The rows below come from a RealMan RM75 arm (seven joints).
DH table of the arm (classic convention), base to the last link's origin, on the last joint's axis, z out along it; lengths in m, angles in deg. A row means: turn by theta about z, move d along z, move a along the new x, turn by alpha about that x. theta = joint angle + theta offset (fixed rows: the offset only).
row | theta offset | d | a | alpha
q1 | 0 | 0.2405 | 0 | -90
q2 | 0 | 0 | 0 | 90
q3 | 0 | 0.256 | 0 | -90
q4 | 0 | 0 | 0 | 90
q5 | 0 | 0.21 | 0 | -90
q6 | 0 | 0 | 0 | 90
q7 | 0 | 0.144 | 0 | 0
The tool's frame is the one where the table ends.
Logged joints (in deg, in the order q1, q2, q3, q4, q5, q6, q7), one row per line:
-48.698 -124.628 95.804 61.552 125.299 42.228 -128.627
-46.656 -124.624 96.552 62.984 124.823 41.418 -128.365
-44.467 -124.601 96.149 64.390 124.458 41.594 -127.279
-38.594 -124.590 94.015 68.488 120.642 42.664 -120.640
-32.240 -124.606 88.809 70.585 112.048 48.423 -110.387
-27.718 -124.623 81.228 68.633 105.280 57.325 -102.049
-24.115 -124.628 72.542 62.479 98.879 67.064 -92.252
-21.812 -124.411 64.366 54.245 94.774 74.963 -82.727
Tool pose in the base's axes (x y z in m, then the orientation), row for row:
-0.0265 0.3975 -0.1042 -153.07 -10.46 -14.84
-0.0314 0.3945 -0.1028 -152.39 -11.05 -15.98
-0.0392 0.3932 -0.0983 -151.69 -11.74 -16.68
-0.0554 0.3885 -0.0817 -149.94 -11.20 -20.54
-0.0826 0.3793 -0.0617 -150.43 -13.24 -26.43
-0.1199 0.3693 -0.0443 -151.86 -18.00 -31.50
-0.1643 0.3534 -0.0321 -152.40 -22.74 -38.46
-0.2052 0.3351 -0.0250 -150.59 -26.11 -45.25
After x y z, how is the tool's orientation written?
As a rotation vector, in degrees.
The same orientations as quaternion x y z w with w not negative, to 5 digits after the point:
-0.96787 -0.06614 -0.09383 0.22374
-0.96581 -0.07003 -0.10128 0.22815
-0.96381 -0.07459 -0.10598 0.23298
-0.95818 -0.07157 -0.13126 0.24400
-0.95473 -0.08403 -0.16774 0.23084
-0.95161 -0.11279 -0.19739 0.20677
-0.94326 -0.14075 -0.23804 0.18383
-0.92953 -0.16117 -0.27931 0.17885

